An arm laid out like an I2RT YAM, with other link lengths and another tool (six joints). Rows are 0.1 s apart.
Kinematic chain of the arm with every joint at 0, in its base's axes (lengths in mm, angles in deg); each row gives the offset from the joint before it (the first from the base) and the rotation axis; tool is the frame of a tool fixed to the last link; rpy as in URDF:
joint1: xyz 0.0 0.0 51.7 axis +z
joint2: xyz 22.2 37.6 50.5 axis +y
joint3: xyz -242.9 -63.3 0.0 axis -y
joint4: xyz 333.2 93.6 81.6 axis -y
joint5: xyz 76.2 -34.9 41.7 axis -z
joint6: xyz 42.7 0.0 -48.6 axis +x
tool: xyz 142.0 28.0 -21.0 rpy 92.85 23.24 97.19
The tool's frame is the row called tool.
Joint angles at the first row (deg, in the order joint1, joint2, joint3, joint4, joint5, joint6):
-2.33, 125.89, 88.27, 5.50, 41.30, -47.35
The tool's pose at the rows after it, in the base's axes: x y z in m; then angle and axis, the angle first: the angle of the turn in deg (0 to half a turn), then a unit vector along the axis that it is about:
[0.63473, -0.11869, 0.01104, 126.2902, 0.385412, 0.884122, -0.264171]
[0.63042, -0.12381, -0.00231, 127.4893, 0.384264, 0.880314, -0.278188]
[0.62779, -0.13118, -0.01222, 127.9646, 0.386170, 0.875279, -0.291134]
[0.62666, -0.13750, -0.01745, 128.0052, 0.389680, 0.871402, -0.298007]
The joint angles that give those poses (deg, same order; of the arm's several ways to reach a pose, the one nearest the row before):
-2.39, 126.52, 88.64, 6.46, 43.68, -47.51
-2.61, 128.00, 88.64, 6.90, 44.82, -47.97
-3.05, 129.38, 88.64, 8.19, 45.84, -48.62
-3.51, 130.21, 88.64, 9.30, 46.35, -48.99

